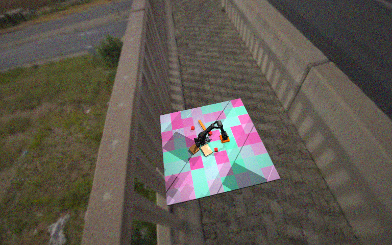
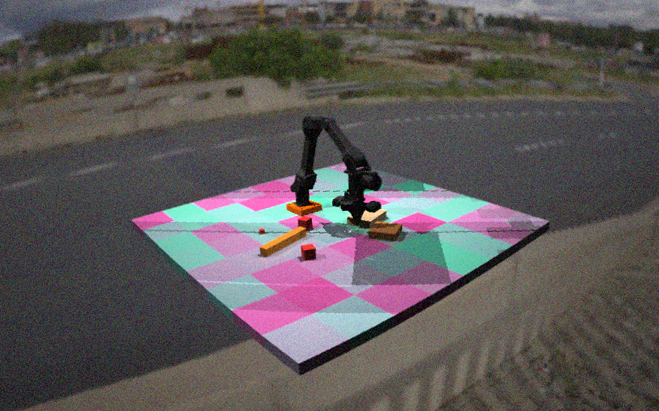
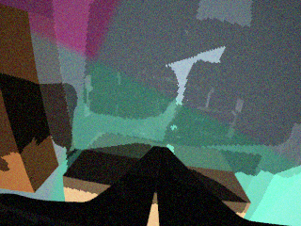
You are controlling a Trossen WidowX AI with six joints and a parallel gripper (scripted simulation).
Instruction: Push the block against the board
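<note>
The board lies 7 cm to the left of my gripper tip and 4 cm behind it. Round my gripper tip: orange bar (31 cm to the right); then square block (12 cm ahead, 5 cm to the left).
</note>
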